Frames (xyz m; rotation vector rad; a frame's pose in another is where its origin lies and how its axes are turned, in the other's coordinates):
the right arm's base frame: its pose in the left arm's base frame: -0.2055 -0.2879 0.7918 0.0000 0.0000 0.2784
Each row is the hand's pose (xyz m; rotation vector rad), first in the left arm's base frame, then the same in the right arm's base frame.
Working: the left arm's base frame: its pose in the right arm's base frame: 0.2767 0.2203 -0.7918 0.0000 0.0000 -0.2784

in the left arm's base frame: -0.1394 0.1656 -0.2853 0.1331 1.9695 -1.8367
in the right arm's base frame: 0.1882 0.4179 -1.0771 0.4266 2.0346 -2.0047
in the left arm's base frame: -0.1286 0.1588 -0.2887 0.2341 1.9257 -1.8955
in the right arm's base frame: 0.1967 0.4084 -1.0805 0.5264 1.9776 -2.0669
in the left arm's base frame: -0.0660 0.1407 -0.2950 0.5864 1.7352 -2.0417
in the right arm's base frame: 0.2519 0.3738 -1.0868 0.8704 1.7345 -2.2238
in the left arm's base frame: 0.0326 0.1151 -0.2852 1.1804 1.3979 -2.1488
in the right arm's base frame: 0.3397 0.3220 -1.0770 1.4492 1.2978 -2.3298
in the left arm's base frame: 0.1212 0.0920 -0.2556 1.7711 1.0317 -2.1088
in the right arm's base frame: 0.4185 0.2755 -1.0474 2.0161 0.8246 -2.2631
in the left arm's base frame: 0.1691 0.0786 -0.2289 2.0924 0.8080 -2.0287
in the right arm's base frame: 0.4609 0.2494 -1.0207 -2.2161 -0.5173 2.0633
